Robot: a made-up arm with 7 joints. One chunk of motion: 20 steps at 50 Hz.
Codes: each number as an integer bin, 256 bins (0 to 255) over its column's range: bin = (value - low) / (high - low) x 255, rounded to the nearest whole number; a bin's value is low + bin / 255 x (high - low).
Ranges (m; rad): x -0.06..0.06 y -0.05..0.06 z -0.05..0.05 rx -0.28..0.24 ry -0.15..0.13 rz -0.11..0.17
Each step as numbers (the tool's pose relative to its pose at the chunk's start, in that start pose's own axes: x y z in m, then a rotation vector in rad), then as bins.
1 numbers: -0.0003 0.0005 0.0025 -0.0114 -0.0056 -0.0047
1 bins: 127 117 134 132 132 96
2 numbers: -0.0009 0.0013 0.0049 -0.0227 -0.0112 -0.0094
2 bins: 126 119 140 126 126 92
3 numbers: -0.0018 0.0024 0.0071 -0.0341 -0.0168 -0.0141
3 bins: 124 121 146 121 121 87
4 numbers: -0.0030 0.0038 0.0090 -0.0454 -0.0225 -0.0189
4 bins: 121 125 150 115 116 83
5 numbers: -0.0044 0.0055 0.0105 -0.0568 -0.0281 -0.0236
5 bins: 118 129 154 109 111 79
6 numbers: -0.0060 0.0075 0.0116 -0.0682 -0.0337 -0.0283
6 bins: 115 133 157 104 106 74
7 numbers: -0.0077 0.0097 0.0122 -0.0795 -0.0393 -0.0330
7 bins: 111 138 159 98 101 70
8 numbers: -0.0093 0.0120 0.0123 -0.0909 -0.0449 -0.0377
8 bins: 108 144 159 93 96 66
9 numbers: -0.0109 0.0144 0.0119 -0.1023 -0.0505 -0.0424
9 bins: 104 149 158 87 91 62
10 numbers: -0.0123 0.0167 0.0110 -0.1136 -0.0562 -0.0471
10 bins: 101 155 156 82 85 57
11 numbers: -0.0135 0.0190 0.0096 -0.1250 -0.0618 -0.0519
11 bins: 99 160 152 76 80 53
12 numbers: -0.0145 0.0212 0.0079 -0.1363 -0.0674 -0.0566
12 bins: 97 165 148 70 75 49
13 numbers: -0.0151 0.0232 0.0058 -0.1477 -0.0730 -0.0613
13 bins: 95 170 142 65 70 44
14 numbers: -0.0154 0.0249 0.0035 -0.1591 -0.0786 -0.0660
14 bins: 95 174 136 59 65 40
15 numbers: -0.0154 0.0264 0.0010 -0.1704 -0.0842 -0.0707
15 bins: 95 177 130 54 60 36
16 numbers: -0.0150 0.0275 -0.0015 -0.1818 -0.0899 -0.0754
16 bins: 96 180 124 48 55 32
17 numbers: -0.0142 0.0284 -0.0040 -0.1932 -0.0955 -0.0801
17 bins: 97 182 117 43 50 27
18 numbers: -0.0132 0.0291 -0.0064 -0.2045 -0.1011 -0.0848
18 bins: 99 183 111 37 45 23
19 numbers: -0.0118 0.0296 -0.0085 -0.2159 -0.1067 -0.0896
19 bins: 102 185 106 31 39 19
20 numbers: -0.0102 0.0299 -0.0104 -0.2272 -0.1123 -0.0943
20 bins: 106 185 101 26 34 14
